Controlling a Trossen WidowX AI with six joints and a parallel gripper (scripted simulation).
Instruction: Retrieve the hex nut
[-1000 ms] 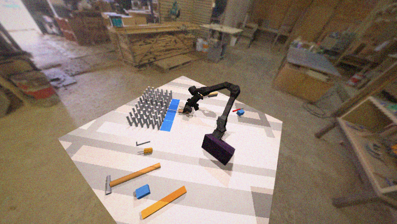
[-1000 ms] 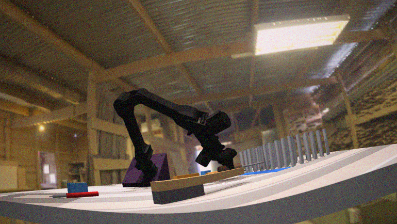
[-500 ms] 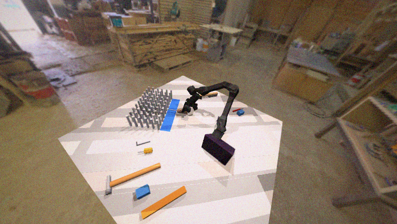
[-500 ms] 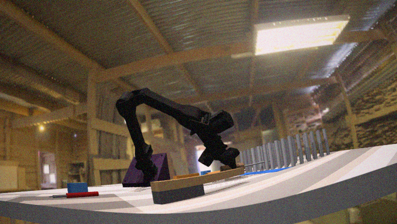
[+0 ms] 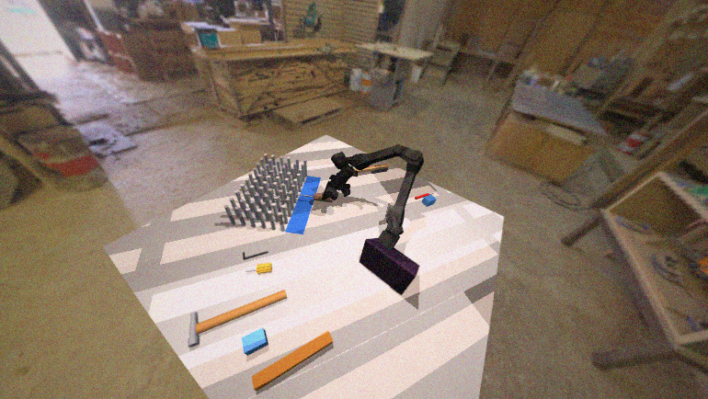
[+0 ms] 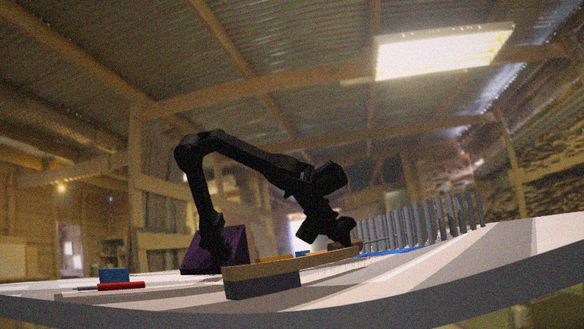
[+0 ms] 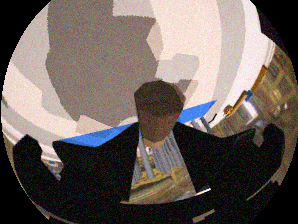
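Right now the blue taped strip is 7 cm ahead of my gripper tip, 5 cm to the left of it and 4 cm below it. From my gripper tip the other things lie so: hex key: 40 cm to the left, 4 cm below, 1 cm behind; then red-handled tool: 49 cm to the right, 37 cm behind, 3 cm below; then yellow-handled screwdriver: 41 cm to the left, 10 cm behind, 2 cm below.
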